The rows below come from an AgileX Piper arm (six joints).
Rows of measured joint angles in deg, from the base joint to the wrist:
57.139, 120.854, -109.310, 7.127, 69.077, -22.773
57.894, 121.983, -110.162, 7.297, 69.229, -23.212
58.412, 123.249, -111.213, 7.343, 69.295, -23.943
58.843, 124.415, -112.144, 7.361, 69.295, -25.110
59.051, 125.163, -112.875, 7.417, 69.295, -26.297
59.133, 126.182, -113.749, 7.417, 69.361, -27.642
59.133, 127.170, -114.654, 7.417, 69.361, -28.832
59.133, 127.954, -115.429, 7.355, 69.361, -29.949
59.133, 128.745, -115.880, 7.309, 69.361, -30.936
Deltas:
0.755, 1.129, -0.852, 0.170, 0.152, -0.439
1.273, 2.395, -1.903, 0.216, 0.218, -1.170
1.704, 3.561, -2.834, 0.234, 0.218, -2.337
1.912, 4.309, -3.565, 0.290, 0.218, -3.524
1.994, 5.328, -4.439, 0.290, 0.284, -4.869
1.994, 6.316, -5.344, 0.290, 0.284, -6.059
1.994, 7.100, -6.119, 0.228, 0.284, -7.176
1.994, 7.891, -6.570, 0.182, 0.284, -8.163

